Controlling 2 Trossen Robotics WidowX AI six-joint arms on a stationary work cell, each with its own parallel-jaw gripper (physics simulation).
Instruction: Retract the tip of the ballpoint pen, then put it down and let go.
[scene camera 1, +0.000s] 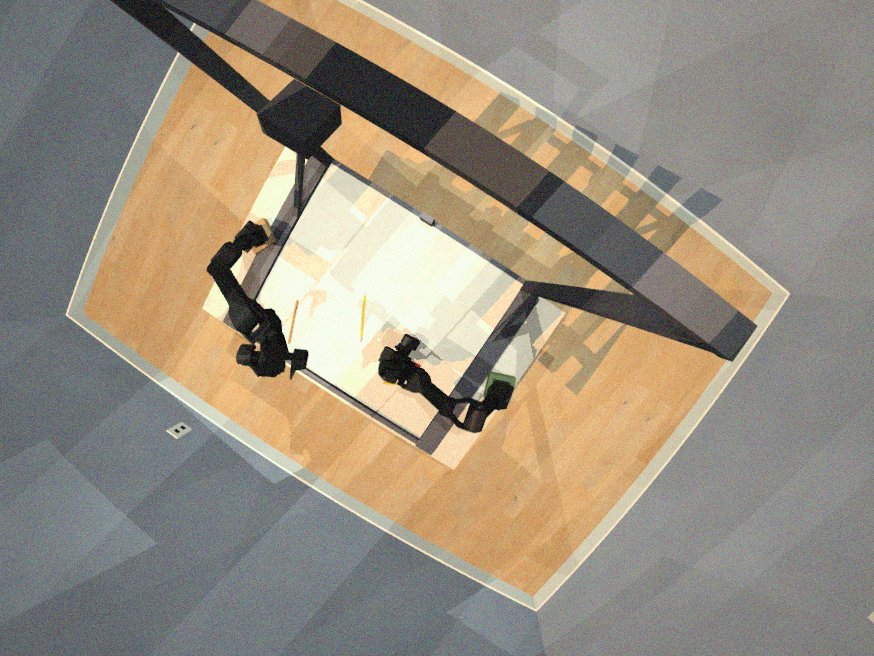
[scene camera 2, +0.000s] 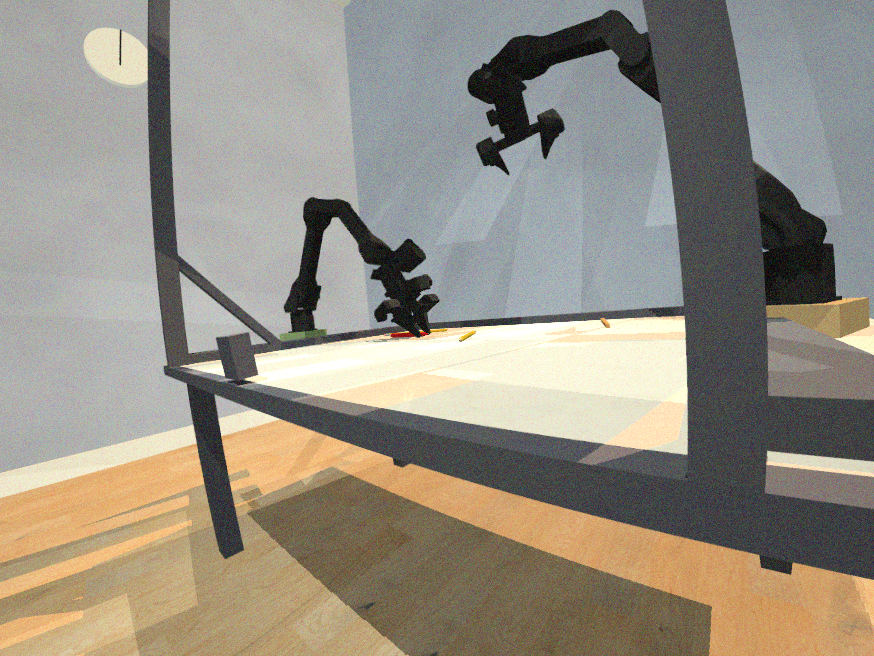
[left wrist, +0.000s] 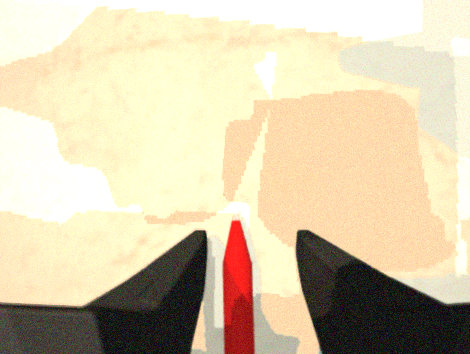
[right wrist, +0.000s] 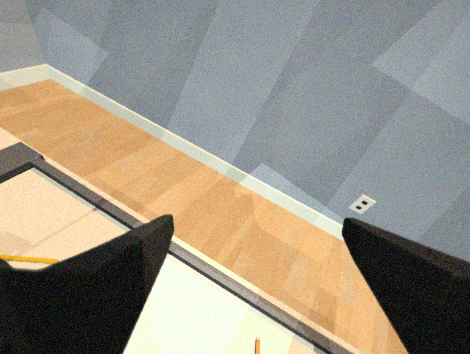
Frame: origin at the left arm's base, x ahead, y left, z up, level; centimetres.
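Seen in the pictures: left gripper, fingertip midpoint: (scene camera 2: 424, 335) (left wrist: 251, 241); right gripper, fingertip midpoint: (scene camera 1: 275, 377) (scene camera 2: 526, 166) (right wrist: 257, 224); left arm's base, link origin: (scene camera 1: 499, 388) (scene camera 2: 303, 331); right arm's base, link origin: (scene camera 1: 258, 236) (scene camera 2: 797, 302).
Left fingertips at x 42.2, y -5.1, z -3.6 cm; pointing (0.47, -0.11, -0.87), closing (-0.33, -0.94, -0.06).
Note:
Offsets run from my left fingertips to a thing's top centre. "*": to the spot under its first point.
A red ballpoint pen @(dx -5.3, dy +2.4, dz +1.0 cm) (scene camera 2: 400, 334) (left wrist: 238, 300) lies on the white table top, with a small pale end at its tapered tip; how far the point sticks out is hard to tell against the bright surface. In the left wrist view, my left gripper (left wrist: 251, 241) (scene camera 2: 422, 333) is partly open, low over the table. Its fingers stand on either side of the pen with a gap at each side, the right-hand gap wider. The rear part of the pen is cut off by the picture's lower edge. My right gripper (right wrist: 257, 224) (scene camera 2: 526, 165) is wide open and empty, high above the table.
A yellow stick @(dx +13.6, dy -10.2, dz +0.6 cm) (scene camera 1: 362, 317) (scene camera 2: 467, 336) and an orange stick @(dx +40.7, dy -2.5, dz +0.5 cm) (scene camera 1: 293, 321) (scene camera 2: 605, 322) (right wrist: 257, 346) lie on the table. Another yellow piece (scene camera 1: 389, 382) (scene camera 2: 439, 329) lies near the left gripper. A dark frame post (scene camera 2: 713, 211) rises from the table's rim @(* dx +28.5, dy -62.2, dz -0.2 cm) (scene camera 2: 494, 437).

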